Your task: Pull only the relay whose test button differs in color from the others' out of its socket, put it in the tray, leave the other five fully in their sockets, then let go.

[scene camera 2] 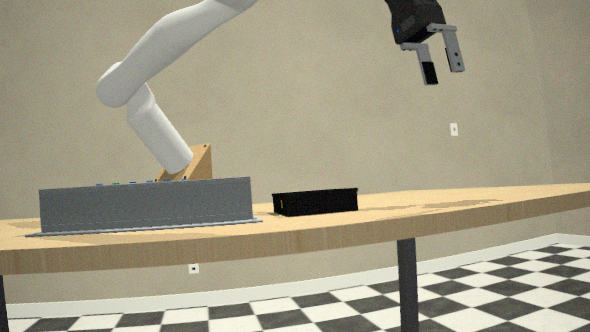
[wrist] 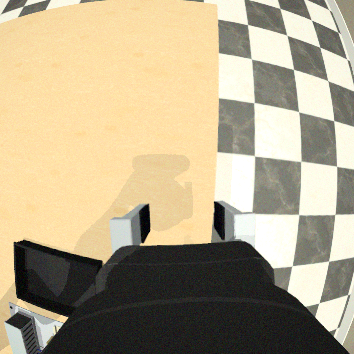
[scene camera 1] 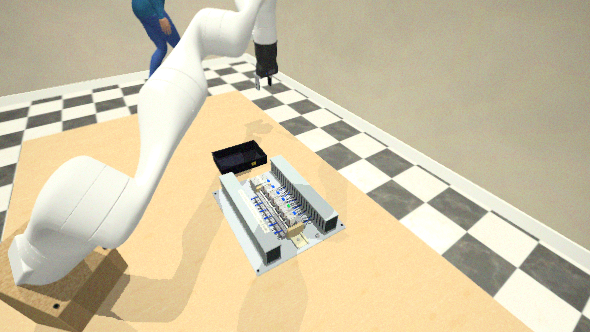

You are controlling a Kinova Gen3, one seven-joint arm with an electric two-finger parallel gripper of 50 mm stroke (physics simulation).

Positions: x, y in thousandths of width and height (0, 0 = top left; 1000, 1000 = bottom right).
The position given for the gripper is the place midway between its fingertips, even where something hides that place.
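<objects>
The gripper is visible in scene camera 1 (448, 264). The gripper can be seen in scene camera 2 (753, 236) as well, and the gripper appears in the wrist view (513, 609) too.
</objects>
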